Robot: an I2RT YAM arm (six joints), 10 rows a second.
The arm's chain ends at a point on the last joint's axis. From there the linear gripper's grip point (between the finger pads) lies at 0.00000 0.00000 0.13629 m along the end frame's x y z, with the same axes.
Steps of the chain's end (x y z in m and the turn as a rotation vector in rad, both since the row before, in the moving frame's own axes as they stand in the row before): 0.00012 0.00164 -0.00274 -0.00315 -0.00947 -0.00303; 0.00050 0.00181 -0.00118 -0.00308 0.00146 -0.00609; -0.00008 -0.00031 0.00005 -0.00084 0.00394 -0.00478; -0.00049 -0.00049 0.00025 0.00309 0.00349 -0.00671; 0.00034 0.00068 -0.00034 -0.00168 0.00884 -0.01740; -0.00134 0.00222 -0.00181 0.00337 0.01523 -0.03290; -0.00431 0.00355 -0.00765 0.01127 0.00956 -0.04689; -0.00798 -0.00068 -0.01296 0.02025 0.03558 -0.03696; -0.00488 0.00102 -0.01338 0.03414 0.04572 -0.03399; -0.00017 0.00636 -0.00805 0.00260 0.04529 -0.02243
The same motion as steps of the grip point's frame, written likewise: -0.00117 0.00207 -0.00275 -0.00315 -0.00947 -0.00303; 0.00070 0.00223 -0.00118 -0.00308 0.00146 -0.00609; 0.00046 -0.00020 0.00005 -0.00084 0.00394 -0.00478; -0.00002 -0.00091 0.00025 0.00309 0.00349 -0.00671; 0.00155 0.00090 -0.00035 -0.00168 0.00884 -0.01740; 0.00073 0.00173 -0.00183 0.00337 0.01523 -0.03290; -0.00304 0.00198 -0.00766 0.01127 0.00956 -0.04689; -0.00318 -0.00353 -0.01307 0.02025 0.03558 -0.03696; 0.00127 -0.00374 -0.01360 0.03414 0.04572 -0.03399; 0.00600 0.00594 -0.00819 0.00260 0.04529 -0.02243
